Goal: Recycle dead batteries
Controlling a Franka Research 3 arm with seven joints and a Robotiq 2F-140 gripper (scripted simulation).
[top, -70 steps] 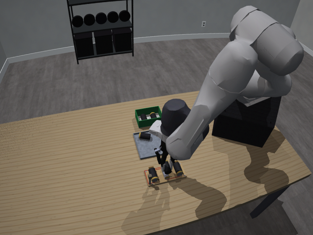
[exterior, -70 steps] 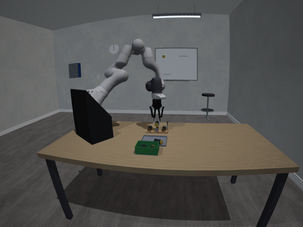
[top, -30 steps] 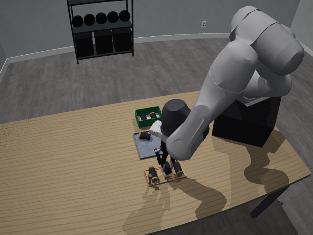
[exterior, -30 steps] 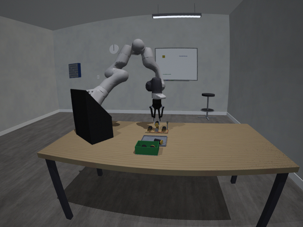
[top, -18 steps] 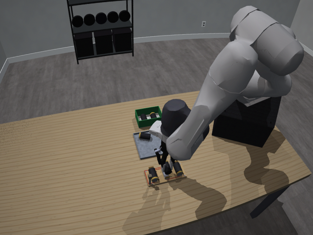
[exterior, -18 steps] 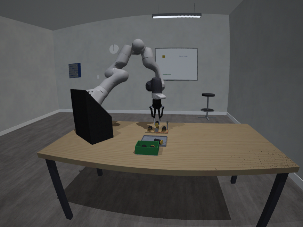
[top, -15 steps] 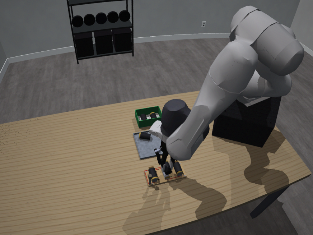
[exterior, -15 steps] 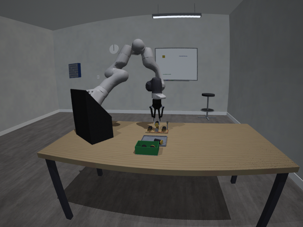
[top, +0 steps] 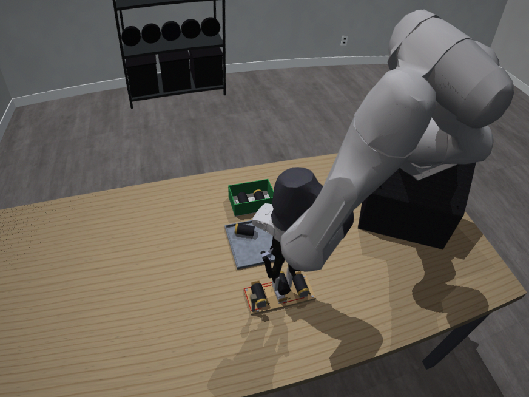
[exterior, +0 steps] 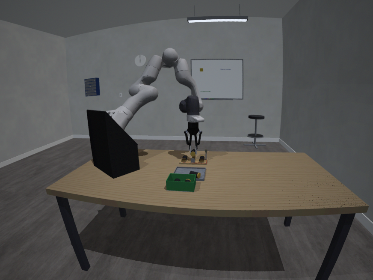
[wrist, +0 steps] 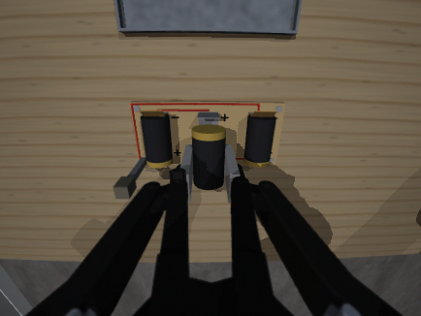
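My hand is 90 mm above the wooden holder board and 10 mm to the left of it. Round my hand: grey tray 210 mm to the right, 90 mm below, 60 mm ahead; then bulb 80 mm ahead, 60 mm to the left, 20 mm below; then thin post 80 mm ahead, 60 mm to the left, 60 mm below.
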